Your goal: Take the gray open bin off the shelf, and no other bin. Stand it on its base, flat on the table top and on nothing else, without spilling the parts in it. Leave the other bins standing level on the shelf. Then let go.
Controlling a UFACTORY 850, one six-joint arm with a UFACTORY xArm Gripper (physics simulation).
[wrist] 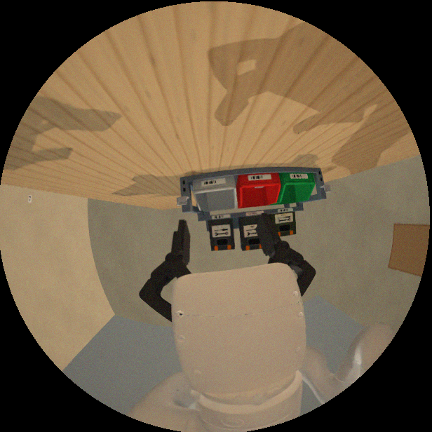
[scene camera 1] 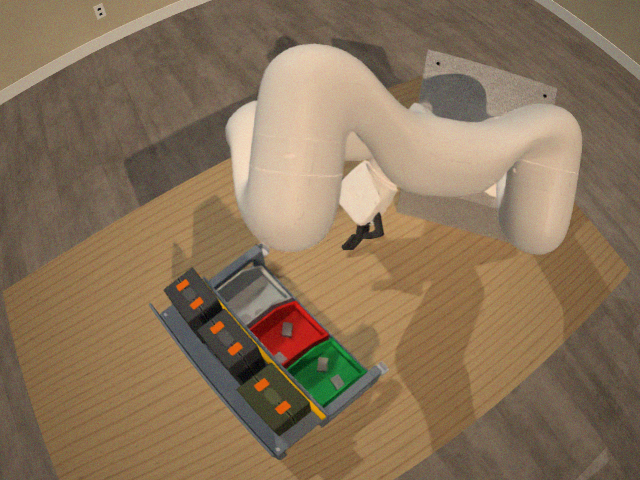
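The gray open bin [scene camera 1: 253, 295] [wrist: 215, 198] sits in the front row of the slate shelf [scene camera 1: 206, 361] [wrist: 250, 171], at the end of the row beside the red bin [scene camera 1: 305, 330] [wrist: 257, 195]. Gray parts inside it are hard to make out. The green bin [scene camera 1: 310, 379] [wrist: 298, 190] is on the other side of the red one; small gray parts lie in both. My gripper [wrist: 223, 224] is open and empty, apart from the shelf and all bins. In the scene view one dark finger shows above the table, beyond the shelf's gray-bin end; the arm hides the other.
Two black cases [scene camera 1: 191, 297] [scene camera 1: 230, 343] and an olive case [scene camera 1: 273, 397] [wrist: 286, 222] with orange latches stand in the row behind the open bins, past a yellow strip [scene camera 1: 268, 356]. Shelf end rails rise beside the gray and green bins. The wooden table [scene camera 1: 93, 310] surrounds the shelf.
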